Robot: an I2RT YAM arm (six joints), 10 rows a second.
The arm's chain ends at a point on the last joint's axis. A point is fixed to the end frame.
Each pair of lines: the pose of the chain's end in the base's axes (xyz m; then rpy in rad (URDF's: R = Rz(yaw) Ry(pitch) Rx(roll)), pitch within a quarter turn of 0, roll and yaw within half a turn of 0), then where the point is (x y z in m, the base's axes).
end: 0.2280 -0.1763 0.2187 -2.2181 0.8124 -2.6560
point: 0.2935 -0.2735 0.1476
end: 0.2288 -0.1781 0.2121 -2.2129 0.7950 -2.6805
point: 0.2906 -0.2779 0.1412
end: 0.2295 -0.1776 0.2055 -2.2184 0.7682 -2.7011
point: 0.2877 -0.2790 0.1339
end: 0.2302 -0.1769 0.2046 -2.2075 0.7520 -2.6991
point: 0.2871 -0.2796 0.1337
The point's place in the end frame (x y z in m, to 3 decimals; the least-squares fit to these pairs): 0.043 -0.024 0.128
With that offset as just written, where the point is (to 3 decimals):
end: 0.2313 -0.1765 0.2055 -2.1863 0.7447 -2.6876
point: 0.288 -0.281 0.136
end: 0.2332 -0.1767 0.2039 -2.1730 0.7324 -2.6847
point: 0.289 -0.282 0.136
